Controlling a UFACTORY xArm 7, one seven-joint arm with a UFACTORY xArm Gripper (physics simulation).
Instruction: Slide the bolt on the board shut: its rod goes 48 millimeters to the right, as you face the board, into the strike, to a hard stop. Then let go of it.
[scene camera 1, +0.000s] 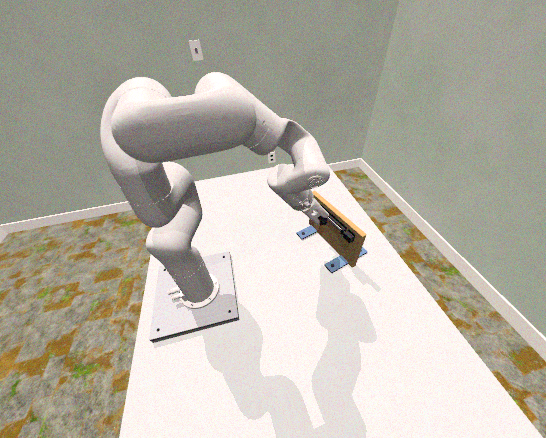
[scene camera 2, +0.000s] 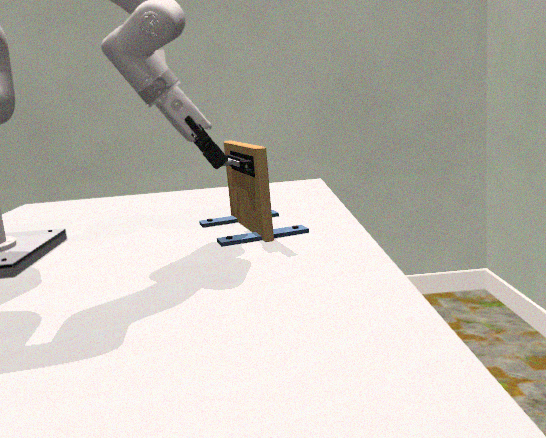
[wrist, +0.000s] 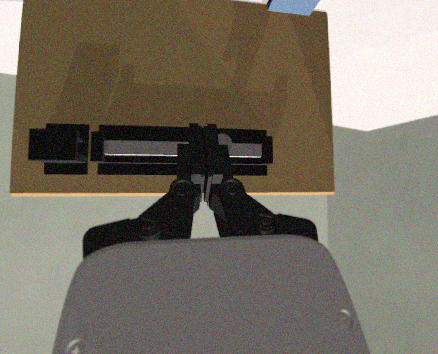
Labels:
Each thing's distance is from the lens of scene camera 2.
gripper (scene camera 2: 222, 164): 109 cm
wooden board (scene camera 2: 250, 203): 105 cm

